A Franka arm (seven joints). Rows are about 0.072 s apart.
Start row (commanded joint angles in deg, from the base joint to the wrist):
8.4 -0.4 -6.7 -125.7 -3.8 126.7 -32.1
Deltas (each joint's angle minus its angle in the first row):
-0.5 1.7 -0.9 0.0 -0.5 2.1 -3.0
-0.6 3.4 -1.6 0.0 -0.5 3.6 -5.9
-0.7 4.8 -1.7 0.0 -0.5 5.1 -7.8
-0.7 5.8 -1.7 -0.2 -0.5 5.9 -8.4
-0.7 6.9 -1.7 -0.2 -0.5 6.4 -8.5
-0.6 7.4 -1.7 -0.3 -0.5 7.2 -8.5
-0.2 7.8 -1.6 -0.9 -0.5 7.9 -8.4
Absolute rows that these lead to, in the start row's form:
7.9 1.3 -7.6 -125.7 -4.3 128.8 -35.1
7.8 3.0 -8.3 -125.7 -4.3 130.3 -38.0
7.7 4.4 -8.4 -125.7 -4.3 131.8 -39.9
7.7 5.4 -8.4 -125.9 -4.3 132.6 -40.5
7.7 6.5 -8.4 -125.9 -4.3 133.1 -40.6
7.8 7.0 -8.4 -126.0 -4.3 133.9 -40.6
8.2 7.4 -8.3 -126.6 -4.3 134.6 -40.5

